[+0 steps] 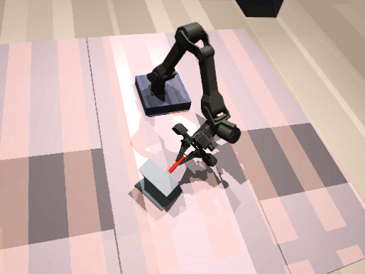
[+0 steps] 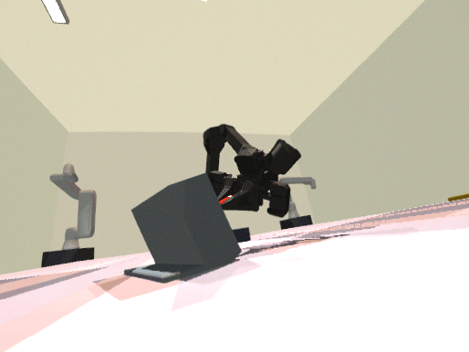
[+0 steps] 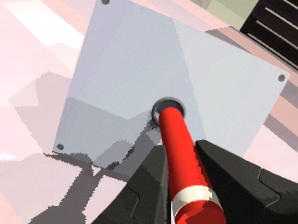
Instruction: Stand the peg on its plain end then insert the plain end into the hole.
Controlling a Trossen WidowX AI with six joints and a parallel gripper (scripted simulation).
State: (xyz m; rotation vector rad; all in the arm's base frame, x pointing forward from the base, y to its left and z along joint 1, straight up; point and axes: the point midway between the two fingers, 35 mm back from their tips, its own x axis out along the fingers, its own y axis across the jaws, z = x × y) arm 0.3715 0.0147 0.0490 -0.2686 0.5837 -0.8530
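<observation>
My gripper tip is now 1 cm to the right of the red peg, 1 cm below it and 1 cm past it. Round my gripper tip: thin flat foot 8 cm to the right, 8 cm below, 5 cm ahead; then sloped panel 6 cm to the right, 4 cm ahead, 3 cm below.
</observation>
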